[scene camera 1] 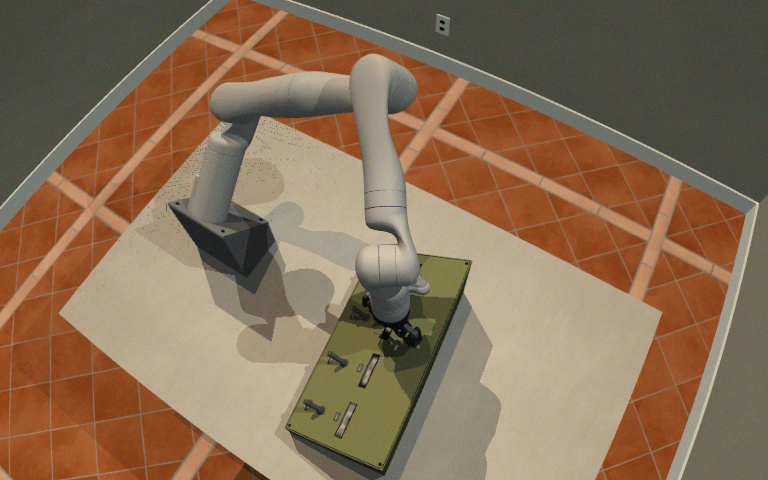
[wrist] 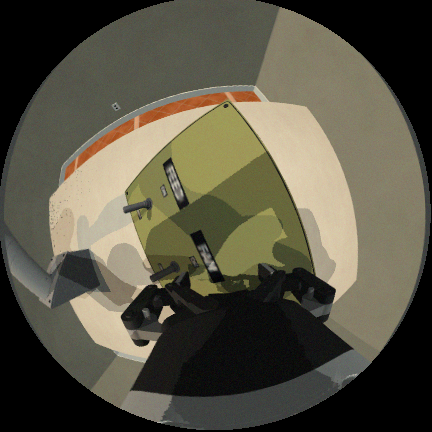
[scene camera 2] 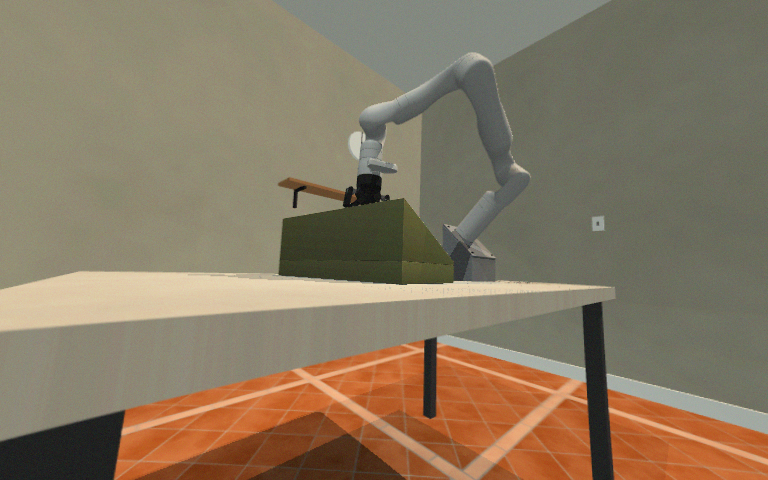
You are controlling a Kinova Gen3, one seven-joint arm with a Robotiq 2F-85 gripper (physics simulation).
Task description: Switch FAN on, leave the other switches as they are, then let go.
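Seen in the pictures: gripper, between the fingertips: [scene camera 1: 392,329] [wrist: 223,275]; arm's base, origin of its link: [scene camera 1: 208,214] [scene camera 2: 464,235].
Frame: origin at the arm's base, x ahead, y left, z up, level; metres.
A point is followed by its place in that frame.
The olive switch panel [scene camera 1: 396,418] {x 0.610, y -0.259, z -0.009 m} [scene camera 2: 339,243] {x 0.629, y -0.074, z -0.095 m} [wrist: 250,145] {x 0.616, y 0.046, z -0.008 m} has a sloping top with grey levers and black labels. The FAN label [wrist: 206,256] {x 0.511, y -0.055, z -0.061 m} is readable in the wrist view. The FAN lever [wrist: 165,271] {x 0.437, y -0.056, z -0.076 m} [scene camera 1: 358,313] {x 0.431, y -0.062, z -0.074 m} sticks up on its left, with a small grey tile [wrist: 194,261] {x 0.490, y -0.058, z -0.073 m} between them. My gripper [scene camera 1: 398,335] {x 0.524, y -0.080, z -0.032 m} [scene camera 2: 367,200] [wrist: 223,275] {x 0.524, y -0.080, z -0.032 m} is open and empty, low over the panel, with one finger close to the FAN lever in the wrist view. Whether they touch I cannot tell. In scene camera 2 the panel hides the fingertips.
Another lever [wrist: 137,206] {x 0.436, y 0.060, z -0.075 m} stands beside a blurred label [wrist: 175,183] {x 0.513, y 0.059, z -0.061 m} further up the panel. Two more levers [scene camera 1: 338,359] {x 0.435, y -0.179, z -0.075 m} [scene camera 1: 313,406] {x 0.431, y -0.298, z -0.073 m} stand on the other side of the FAN lever. The panel stands on the pale table [scene camera 1: 543,316] {x 0.846, y 0.146, z -0.190 m} [scene camera 2: 186,305] {x 1.045, y 0.247, z -0.190 m}, near the arm's dark base [scene camera 1: 240,237] {x 0.096, y -0.015, z -0.027 m}.
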